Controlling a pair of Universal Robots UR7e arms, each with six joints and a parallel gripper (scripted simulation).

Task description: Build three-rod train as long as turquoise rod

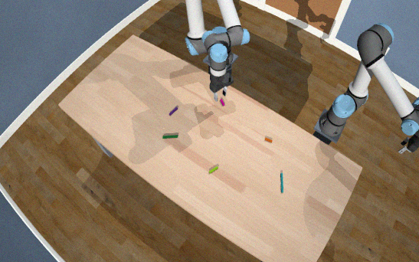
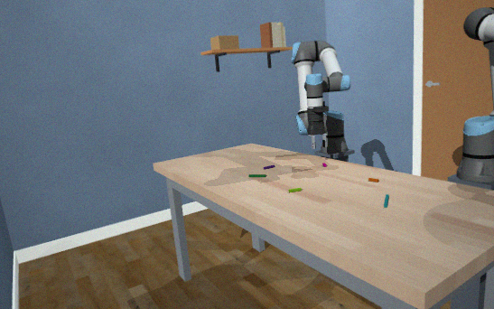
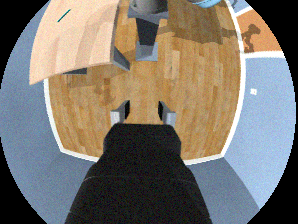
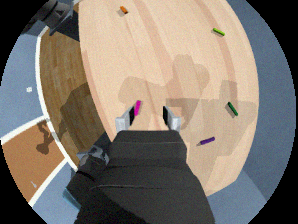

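Observation:
The purple rod is 18 cm to the right of my right hand, 17 cm ahead of it and 11 cm below it. Round my right hand: green rod 30 cm ahead, 11 cm below, 10 cm to the right; orange rod 32 cm to the left, 11 cm below, 1 cm ahead; lime rod 31 cm ahead, 19 cm to the left, 11 cm below.

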